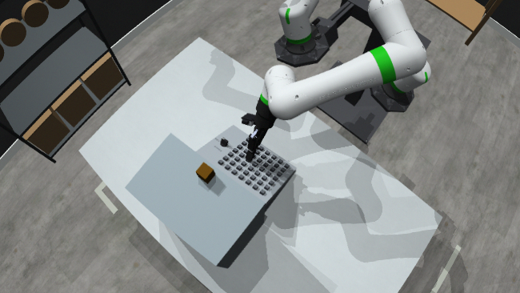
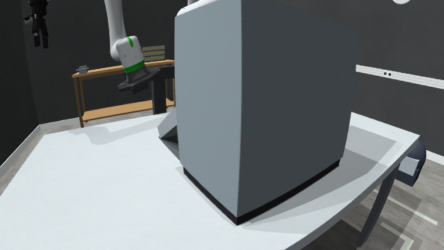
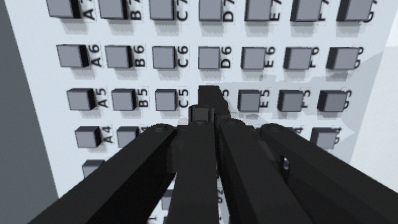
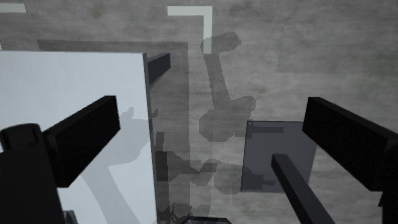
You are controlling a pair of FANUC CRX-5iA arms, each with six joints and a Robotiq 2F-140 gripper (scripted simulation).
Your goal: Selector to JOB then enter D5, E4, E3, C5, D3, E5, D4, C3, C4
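Now: left hand 3 cm to the right of the key D4, 3 cm above it and 2 cm short of it. Round my left hand: key D5: 3 cm below, 2 cm ahead; then key C5: 5 cm ahead, 1 cm to the right, 1 cm below; then key E5: 5 cm below, 1 cm behind.
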